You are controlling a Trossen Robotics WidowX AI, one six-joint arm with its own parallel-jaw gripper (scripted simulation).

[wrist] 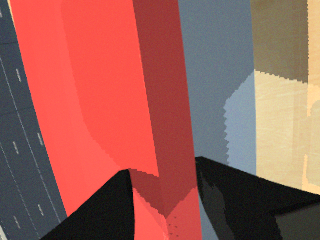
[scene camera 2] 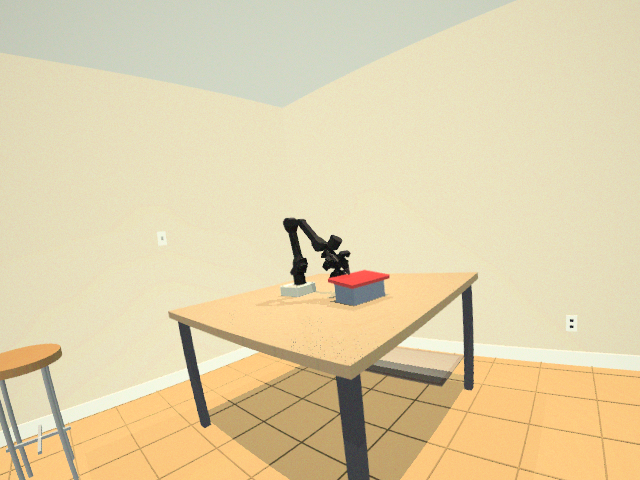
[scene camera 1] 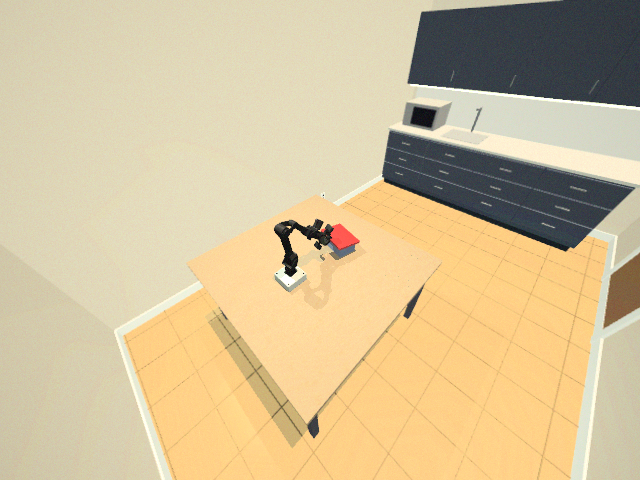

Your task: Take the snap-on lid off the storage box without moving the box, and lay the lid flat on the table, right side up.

I see my gripper [wrist: 162, 173], a lid [wrist: 110, 92] and a storage box [scene camera 2: 353, 296].
The storage box also shows in the wrist view [wrist: 218, 49].
